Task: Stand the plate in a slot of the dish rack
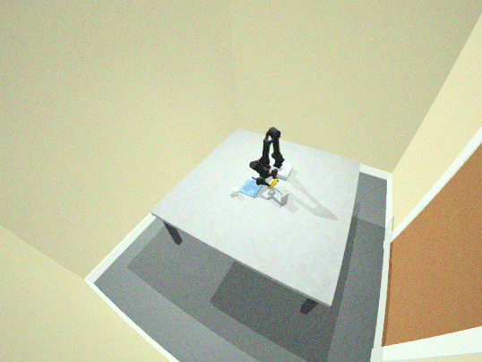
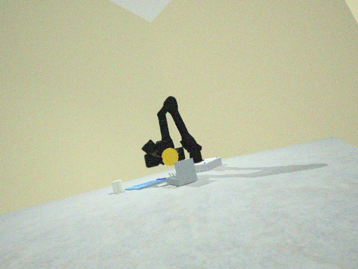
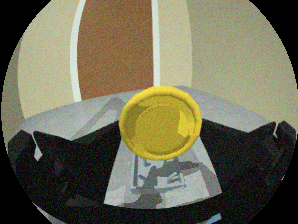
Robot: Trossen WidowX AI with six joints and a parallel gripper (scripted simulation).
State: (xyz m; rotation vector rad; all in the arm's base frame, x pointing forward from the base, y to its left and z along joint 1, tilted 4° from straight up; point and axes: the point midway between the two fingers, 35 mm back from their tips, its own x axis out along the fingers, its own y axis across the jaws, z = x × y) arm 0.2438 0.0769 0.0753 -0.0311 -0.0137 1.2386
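My gripper tip is now 8 cm above the grey dish rack, 4 cm to the right of it and 1 cm short of it. From my gripper tip the other things lie so: light blue mat (17 cm to the right, 10 cm below, 5 cm ahead); yellow plate (1 cm to the right); blue spoon (18 cm to the right, 10 cm below, 5 cm behind).
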